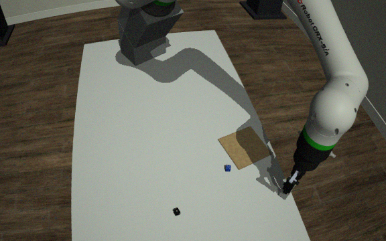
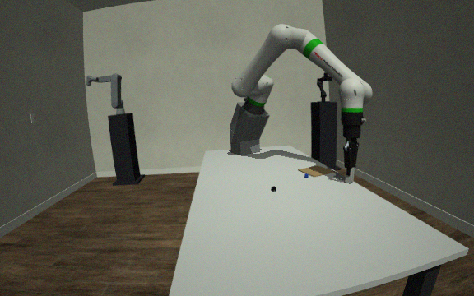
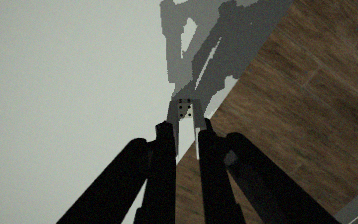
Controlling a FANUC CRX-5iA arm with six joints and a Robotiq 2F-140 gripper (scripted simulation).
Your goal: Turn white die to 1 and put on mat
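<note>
My hand is 210 mm past the brown mat, 60 mm to the left of it and 30 mm above it. Round my hand: white die 30 mm below; blue die 140 mm behind, 150 mm to the right, 30 mm below; black die 30 mm behind, 340 mm to the right, 30 mm below.
</note>
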